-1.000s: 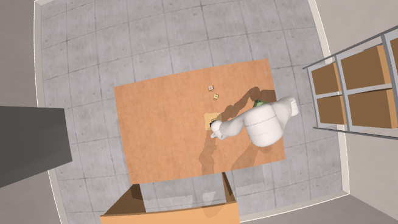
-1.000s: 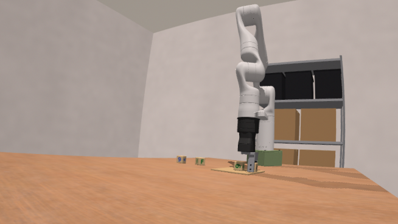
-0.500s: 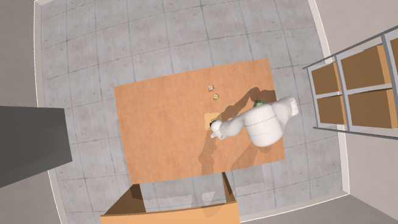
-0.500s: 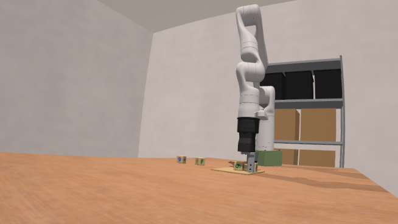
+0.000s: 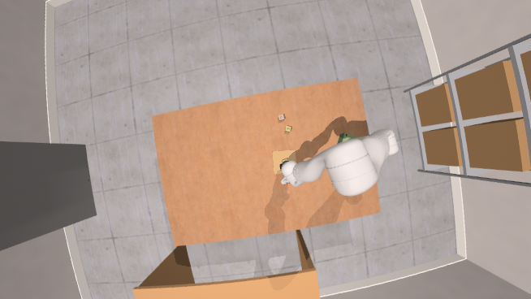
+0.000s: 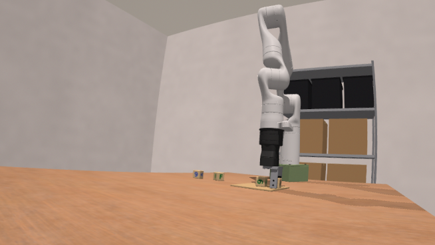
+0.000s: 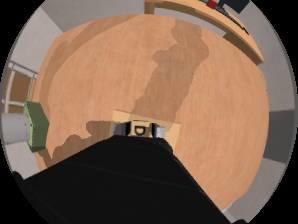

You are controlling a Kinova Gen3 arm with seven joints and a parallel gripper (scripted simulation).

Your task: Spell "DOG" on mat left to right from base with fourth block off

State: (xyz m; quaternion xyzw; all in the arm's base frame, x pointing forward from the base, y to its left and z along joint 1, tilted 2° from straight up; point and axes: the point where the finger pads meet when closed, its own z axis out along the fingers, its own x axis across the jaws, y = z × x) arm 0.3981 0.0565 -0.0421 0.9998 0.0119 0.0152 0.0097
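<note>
My hand is 50 mm to the left of the wooden block. Round my hand: green-lettered block 60 mm behind, 240 mm to the right, 10 mm below; tan mat 50 mm to the right, 20 mm below; blue-lettered block 30 mm behind, 310 mm to the right, 10 mm below.
</note>
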